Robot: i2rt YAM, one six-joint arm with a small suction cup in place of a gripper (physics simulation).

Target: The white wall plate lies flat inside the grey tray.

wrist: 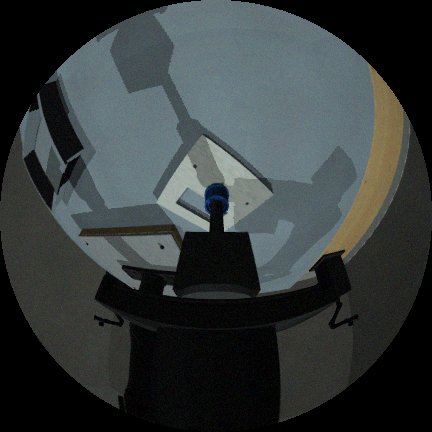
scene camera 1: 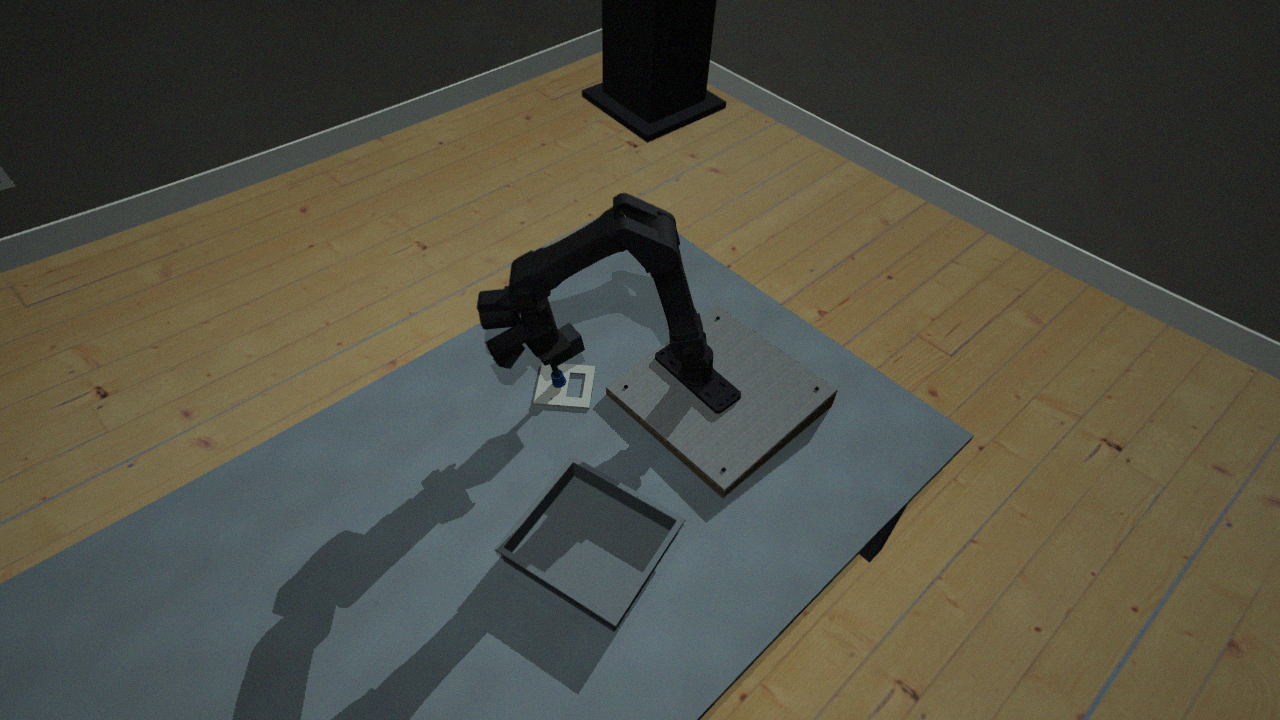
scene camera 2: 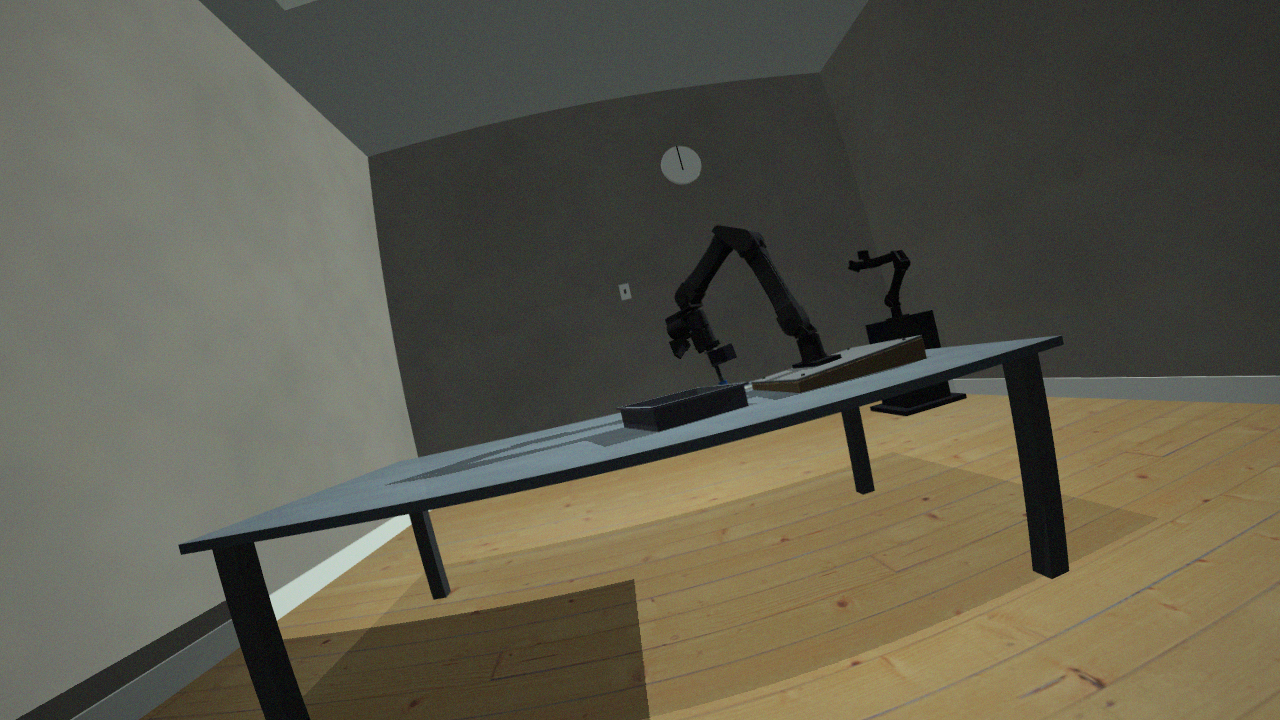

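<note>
The white wall plate lies flat on the grey-blue table top, just left of the arm's base board. It has a rectangular cut-out and small screw holes. My suction cup, blue-tipped, points down at the plate beside the cut-out, very close over it. I cannot tell whether it touches. Nothing hangs from it. The grey tray stands empty on the table, nearer the front than the plate. In scene camera 2 the tray hides the plate.
The arm rises from the base board and arches left over the plate. The table's right edge drops to the wooden floor. A black pillar stands at the far wall. Another small arm on a stand is behind the table.
</note>
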